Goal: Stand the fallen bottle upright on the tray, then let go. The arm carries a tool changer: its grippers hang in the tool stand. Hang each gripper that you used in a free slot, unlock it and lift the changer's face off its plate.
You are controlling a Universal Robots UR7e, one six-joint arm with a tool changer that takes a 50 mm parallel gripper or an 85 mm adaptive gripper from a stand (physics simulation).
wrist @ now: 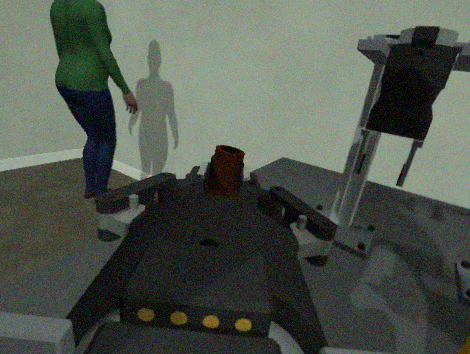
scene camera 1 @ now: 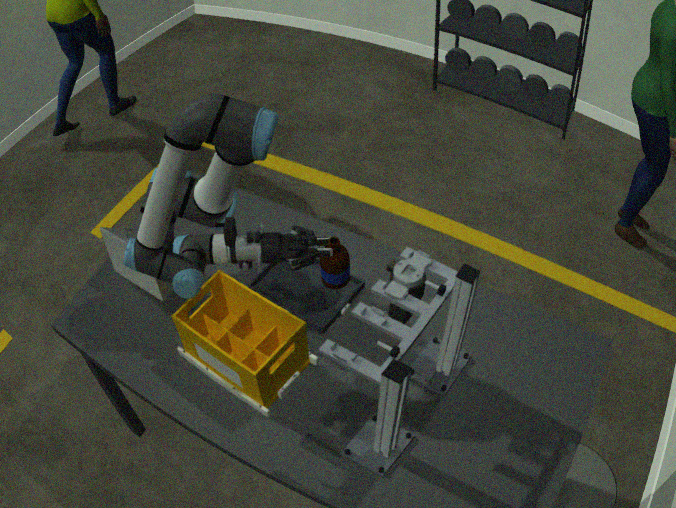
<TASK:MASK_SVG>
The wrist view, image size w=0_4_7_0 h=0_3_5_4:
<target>gripper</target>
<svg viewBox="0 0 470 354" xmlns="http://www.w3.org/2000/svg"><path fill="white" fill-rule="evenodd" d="M457 31L440 28L439 26L416 26L415 28L401 31L399 40L385 39L391 50L381 79L381 94L370 111L366 129L361 131L360 135L363 135L353 173L360 173L366 155L364 153L366 152L370 137L375 134L375 131L414 139L412 148L396 183L400 187L403 186L417 148L422 148L433 120L432 104L440 91L445 88L457 54L460 53L464 43L469 43L456 42L459 36Z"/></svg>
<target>brown bottle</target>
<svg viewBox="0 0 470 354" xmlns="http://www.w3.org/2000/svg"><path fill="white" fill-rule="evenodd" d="M218 145L216 146L215 154L211 157L208 187L205 195L218 195L237 199L241 167L244 167L243 159L245 153L235 147Z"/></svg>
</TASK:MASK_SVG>
